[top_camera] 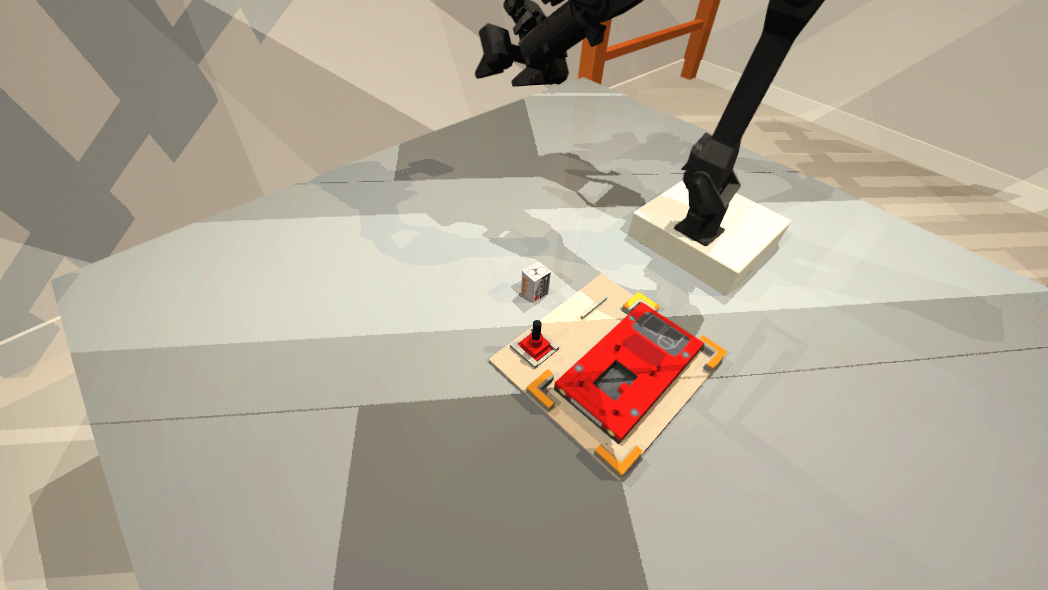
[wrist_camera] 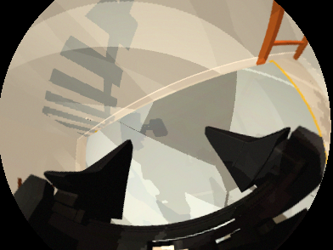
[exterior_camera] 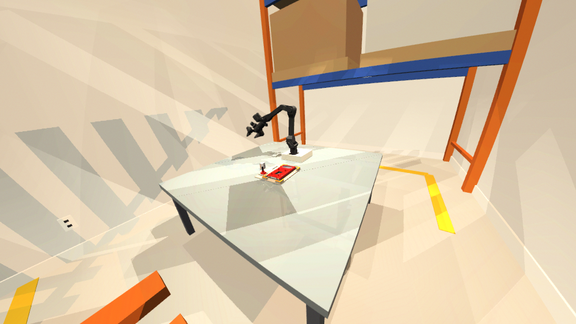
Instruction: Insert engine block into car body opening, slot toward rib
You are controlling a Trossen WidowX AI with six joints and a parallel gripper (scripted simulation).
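The engine block lies 180 mm ahead of my gripper tip, 300 mm to the left of it and 170 mm below it.
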